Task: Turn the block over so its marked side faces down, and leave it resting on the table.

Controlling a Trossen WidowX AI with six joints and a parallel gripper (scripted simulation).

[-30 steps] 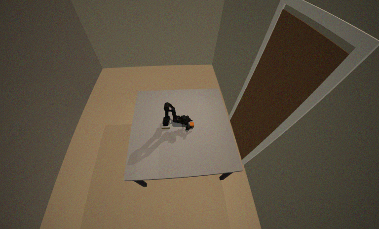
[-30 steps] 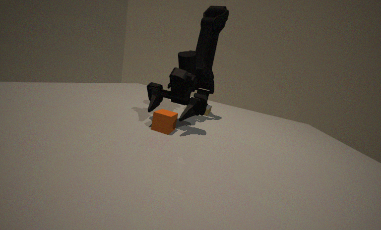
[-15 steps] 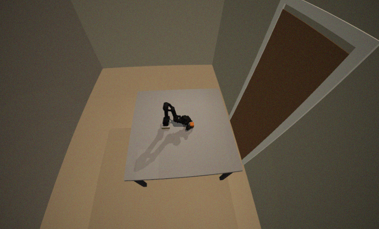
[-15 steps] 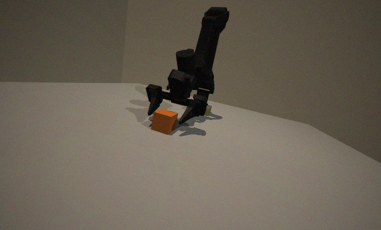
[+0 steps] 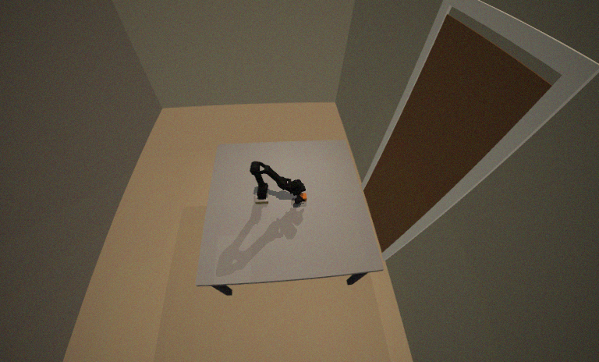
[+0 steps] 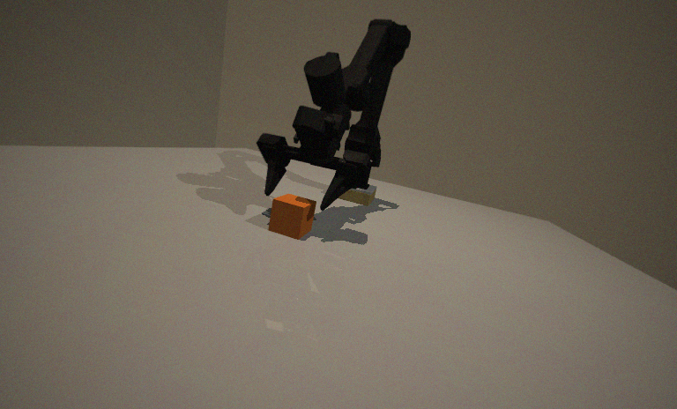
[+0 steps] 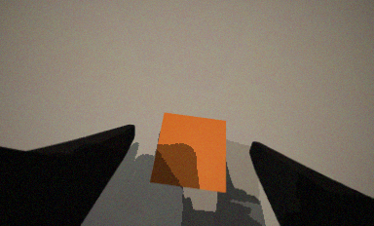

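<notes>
The orange block is 2 cm below my gripper tip and 2 cm behind it.
</notes>
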